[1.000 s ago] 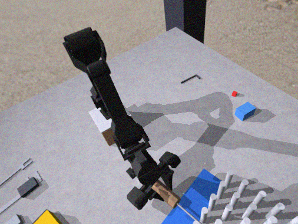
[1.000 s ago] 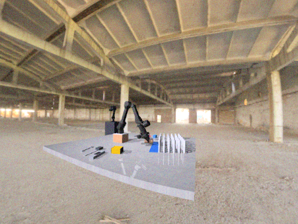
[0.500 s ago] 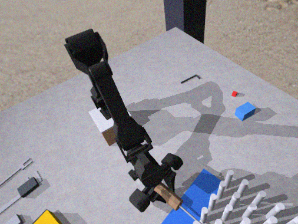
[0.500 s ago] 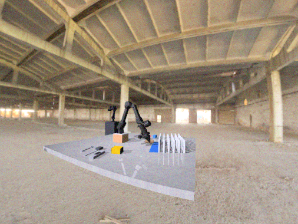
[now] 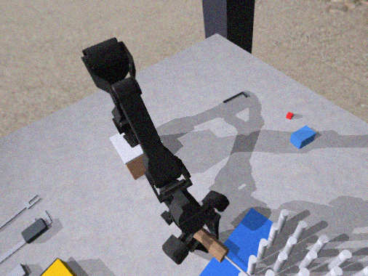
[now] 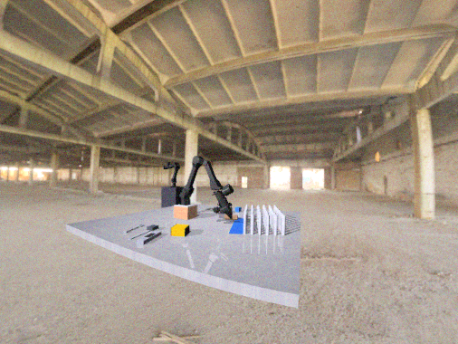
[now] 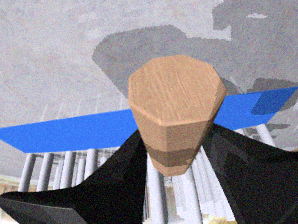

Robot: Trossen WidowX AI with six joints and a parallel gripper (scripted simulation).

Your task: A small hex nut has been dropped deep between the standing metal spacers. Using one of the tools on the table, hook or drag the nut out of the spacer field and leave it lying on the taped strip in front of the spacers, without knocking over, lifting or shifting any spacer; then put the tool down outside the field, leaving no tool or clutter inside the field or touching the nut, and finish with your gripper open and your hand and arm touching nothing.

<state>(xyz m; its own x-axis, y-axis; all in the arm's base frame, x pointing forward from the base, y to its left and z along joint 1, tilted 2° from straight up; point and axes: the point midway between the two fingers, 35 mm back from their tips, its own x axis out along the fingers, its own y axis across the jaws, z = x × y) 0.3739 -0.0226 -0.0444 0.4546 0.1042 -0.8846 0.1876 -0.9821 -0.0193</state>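
My gripper tip is 60 mm short of the blue taped strip, 30 mm to the left of it and 30 mm above it. The rest, counted from my gripper tip: yellow block (180 mm behind, 360 mm to the right, 10 mm below); blue block (80 mm behind, 440 mm to the left, 10 mm below); hook tool (100 mm ahead, 20 mm to the left).
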